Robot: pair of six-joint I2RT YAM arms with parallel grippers.
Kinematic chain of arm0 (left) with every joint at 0, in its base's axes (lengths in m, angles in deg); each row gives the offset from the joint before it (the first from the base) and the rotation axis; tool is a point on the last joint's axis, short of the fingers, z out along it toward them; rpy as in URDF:
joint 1: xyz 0 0 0.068 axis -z
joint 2: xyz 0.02 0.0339 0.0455 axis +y
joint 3: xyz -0.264 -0.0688 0 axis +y
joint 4: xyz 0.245 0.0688 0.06 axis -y
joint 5: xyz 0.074 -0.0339 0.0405 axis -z
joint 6: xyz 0.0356 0 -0.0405 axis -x
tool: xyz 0 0 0 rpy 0 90 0
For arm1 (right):
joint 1: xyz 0 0 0.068 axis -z
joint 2: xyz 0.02 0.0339 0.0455 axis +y
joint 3: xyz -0.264 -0.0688 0 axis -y
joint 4: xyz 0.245 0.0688 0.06 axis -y
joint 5: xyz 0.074 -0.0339 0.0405 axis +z
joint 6: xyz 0.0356 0 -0.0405 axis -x
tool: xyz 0 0 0 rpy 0 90 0
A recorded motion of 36 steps. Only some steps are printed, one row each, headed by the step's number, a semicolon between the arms.
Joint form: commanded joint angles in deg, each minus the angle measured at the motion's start. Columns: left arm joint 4, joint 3, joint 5, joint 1, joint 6, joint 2; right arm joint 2, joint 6, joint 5, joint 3, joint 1, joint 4.
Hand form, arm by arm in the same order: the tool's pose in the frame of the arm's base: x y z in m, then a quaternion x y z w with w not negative. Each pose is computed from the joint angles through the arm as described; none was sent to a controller.
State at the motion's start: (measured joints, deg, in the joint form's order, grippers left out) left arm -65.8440 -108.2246 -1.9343 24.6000 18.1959 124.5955; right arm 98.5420 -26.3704 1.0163 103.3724 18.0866 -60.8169
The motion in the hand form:
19: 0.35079 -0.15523 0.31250 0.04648 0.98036 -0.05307 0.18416; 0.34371 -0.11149 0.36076 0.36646 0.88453 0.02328 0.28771
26: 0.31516 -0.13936 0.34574 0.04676 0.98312 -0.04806 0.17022; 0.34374 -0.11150 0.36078 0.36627 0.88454 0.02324 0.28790
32: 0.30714 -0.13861 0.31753 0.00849 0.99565 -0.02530 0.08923; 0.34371 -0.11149 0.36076 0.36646 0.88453 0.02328 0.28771
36: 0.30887 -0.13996 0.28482 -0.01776 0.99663 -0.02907 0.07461; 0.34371 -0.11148 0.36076 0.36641 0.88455 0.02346 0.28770
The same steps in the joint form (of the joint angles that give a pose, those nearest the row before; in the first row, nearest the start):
19: 0.79 4.70 -0.04 -0.55 0.04 -18.14; 0.35 -0.68 -0.96 -0.28 -0.11 0.17
26: -7.41 4.70 0.00 -0.55 0.07 -24.61; 0.35 -0.66 -0.96 -0.29 -0.11 0.20
32: -11.89 8.98 0.44 -0.15 5.14 -23.63; 0.35 -0.68 -0.96 -0.28 -0.11 0.17
36: -5.86 16.39 1.27 -0.15 8.24 -23.63; 0.35 -0.68 -0.94 -0.28 -0.11 0.17

